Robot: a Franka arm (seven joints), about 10 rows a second.
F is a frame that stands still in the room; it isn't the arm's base.
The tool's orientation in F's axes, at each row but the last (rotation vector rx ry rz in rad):
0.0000 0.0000 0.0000
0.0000 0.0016 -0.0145
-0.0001 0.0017 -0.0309
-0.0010 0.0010 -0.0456
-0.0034 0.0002 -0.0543
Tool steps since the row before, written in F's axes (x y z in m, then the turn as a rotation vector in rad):
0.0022 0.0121 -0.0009 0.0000 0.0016 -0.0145
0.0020 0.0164 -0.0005 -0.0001 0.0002 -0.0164
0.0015 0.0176 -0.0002 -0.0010 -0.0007 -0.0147
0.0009 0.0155 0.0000 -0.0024 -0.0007 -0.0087
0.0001 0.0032 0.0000 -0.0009 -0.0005 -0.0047
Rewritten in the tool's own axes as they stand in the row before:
0.0022 0.0121 -0.0009 0.0000 0.0016 -0.0145
0.0018 0.0164 -0.0005 -0.0001 0.0002 -0.0164
0.0010 0.0176 -0.0002 -0.0010 -0.0007 -0.0147
0.0002 0.0155 0.0000 -0.0024 -0.0008 -0.0087
-0.0001 0.0032 0.0000 -0.0009 -0.0005 -0.0047

